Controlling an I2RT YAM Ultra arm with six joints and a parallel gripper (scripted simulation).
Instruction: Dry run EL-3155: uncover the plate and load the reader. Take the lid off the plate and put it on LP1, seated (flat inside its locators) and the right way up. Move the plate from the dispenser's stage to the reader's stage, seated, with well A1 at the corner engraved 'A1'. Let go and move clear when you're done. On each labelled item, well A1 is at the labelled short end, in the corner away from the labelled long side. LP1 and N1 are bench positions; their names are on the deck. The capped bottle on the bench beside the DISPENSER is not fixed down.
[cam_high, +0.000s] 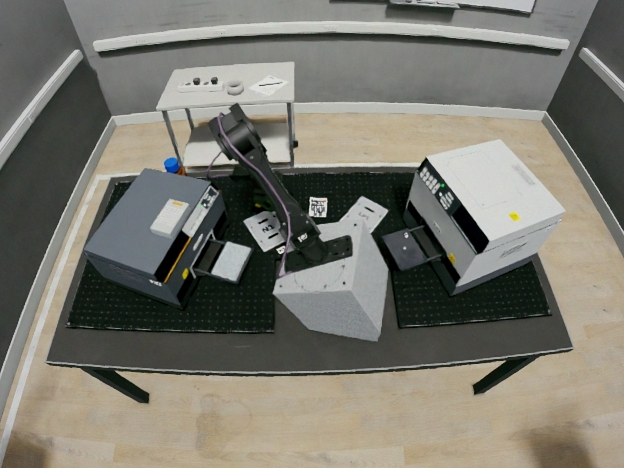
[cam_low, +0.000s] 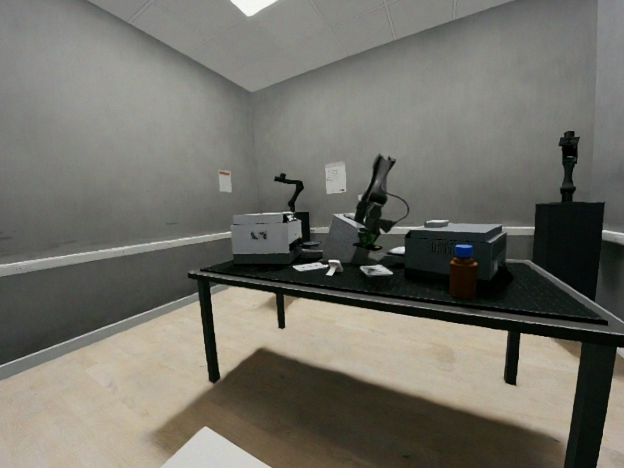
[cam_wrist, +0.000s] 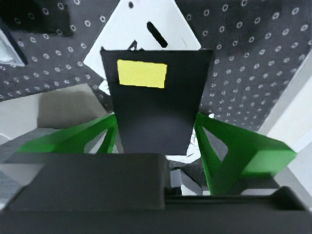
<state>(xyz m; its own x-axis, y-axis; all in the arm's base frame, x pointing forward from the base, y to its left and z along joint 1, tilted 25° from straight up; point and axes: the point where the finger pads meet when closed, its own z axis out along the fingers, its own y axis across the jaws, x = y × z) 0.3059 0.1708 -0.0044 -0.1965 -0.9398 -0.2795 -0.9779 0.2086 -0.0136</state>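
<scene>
The LP1 pad is 330 mm to the right of my hand, 140 mm below it and 40 mm ahead of it. From my hand the other things lie so: dark lid right at my hand; then well plate 210 mm behind, 130 mm to the left, 60 mm below; then capped brown bottle 410 mm to the left, 170 mm ahead, 30 mm below.
</scene>
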